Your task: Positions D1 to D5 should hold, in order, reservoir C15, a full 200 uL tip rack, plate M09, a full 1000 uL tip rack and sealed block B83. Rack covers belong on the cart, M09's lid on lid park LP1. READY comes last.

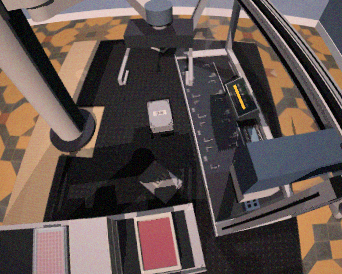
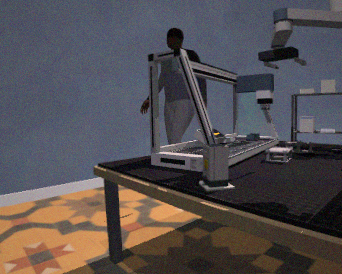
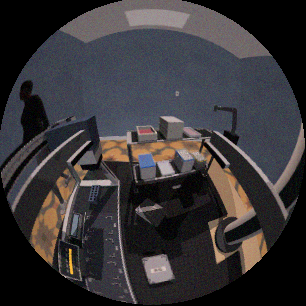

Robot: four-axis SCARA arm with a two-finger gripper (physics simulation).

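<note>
My gripper (image 1: 156,81) (image 2: 285,64) (image 3: 147,134) is open and empty, high above the table. The deck (image 1: 200,131) (image 3: 102,240) holds no labware on the position brackets that show. On the cart's upper shelf are a red-filled tray (image 1: 157,243) (image 3: 146,131), a tall pale box (image 1: 89,245) (image 3: 171,127) and a pink gridded plate (image 1: 50,250) (image 3: 191,132). Below stand blue-topped boxes (image 3: 147,166) (image 3: 184,160), with a flat white piece (image 3: 165,168) between them. The tilted grey lid park (image 1: 161,182) (image 3: 150,212) is partly in shadow. Labware labels are unreadable.
A grey stand (image 1: 160,116) (image 2: 279,154) (image 3: 158,269) is beside the deck. A blue pipetting head (image 1: 295,155) (image 2: 255,84) overhangs its far end. A tilted screen (image 1: 241,96) (image 3: 70,260) shows a yellow bar. The arm column (image 1: 45,80) stands opposite. A person (image 2: 180,95) (image 3: 34,112) stands behind the frame.
</note>
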